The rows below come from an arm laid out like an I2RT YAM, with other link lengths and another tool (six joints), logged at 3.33 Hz.
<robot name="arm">
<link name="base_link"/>
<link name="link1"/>
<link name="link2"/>
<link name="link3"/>
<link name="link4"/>
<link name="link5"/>
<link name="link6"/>
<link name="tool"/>
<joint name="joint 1" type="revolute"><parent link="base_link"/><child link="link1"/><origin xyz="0.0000 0.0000 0.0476" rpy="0.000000 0.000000 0.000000"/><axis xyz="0 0 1"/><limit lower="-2.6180" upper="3.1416"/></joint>
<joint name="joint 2" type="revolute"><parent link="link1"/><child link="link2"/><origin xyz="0.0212 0.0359 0.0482" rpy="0.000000 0.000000 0.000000"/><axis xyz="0 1 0"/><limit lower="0.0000" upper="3.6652"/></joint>
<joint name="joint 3" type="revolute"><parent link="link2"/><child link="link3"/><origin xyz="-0.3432 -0.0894 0.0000" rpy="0.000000 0.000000 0.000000"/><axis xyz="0 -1 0"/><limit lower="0.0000" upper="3.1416"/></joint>
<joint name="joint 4" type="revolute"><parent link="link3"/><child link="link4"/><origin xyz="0.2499 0.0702 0.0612" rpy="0.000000 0.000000 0.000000"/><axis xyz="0 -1 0"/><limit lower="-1.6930" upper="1.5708"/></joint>
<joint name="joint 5" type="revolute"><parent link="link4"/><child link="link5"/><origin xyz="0.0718 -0.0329 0.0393" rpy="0.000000 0.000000 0.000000"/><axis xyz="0 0 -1"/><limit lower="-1.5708" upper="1.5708"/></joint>
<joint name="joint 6" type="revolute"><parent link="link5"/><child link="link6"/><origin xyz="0.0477 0.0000 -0.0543" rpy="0.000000 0.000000 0.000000"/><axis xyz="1 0 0"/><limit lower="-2.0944" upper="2.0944"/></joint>
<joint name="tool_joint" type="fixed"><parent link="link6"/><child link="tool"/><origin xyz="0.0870 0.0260 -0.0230" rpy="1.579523 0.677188 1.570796"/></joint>
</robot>
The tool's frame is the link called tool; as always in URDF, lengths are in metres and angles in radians.
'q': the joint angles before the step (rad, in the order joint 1, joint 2, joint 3, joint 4, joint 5, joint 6). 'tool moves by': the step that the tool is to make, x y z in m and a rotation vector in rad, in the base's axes. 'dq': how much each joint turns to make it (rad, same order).
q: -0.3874, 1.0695, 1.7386, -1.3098, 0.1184, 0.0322
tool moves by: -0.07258, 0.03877, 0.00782, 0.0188, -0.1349, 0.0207
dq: 0.0003, -0.1969, 0.0000, -0.0832, -0.0547, 0.0459
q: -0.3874, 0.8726, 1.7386, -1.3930, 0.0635, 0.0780
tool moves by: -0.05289, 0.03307, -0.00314, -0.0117, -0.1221, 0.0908
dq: 0.0229, -0.1595, -0.0108, -0.0308, -0.0759, -0.0004
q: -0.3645, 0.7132, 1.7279, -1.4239, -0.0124, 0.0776
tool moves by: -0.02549, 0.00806, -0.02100, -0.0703, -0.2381, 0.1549
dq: 0.1564, -0.2396, -0.2323, 0.2408, 0.0007, 0.0000
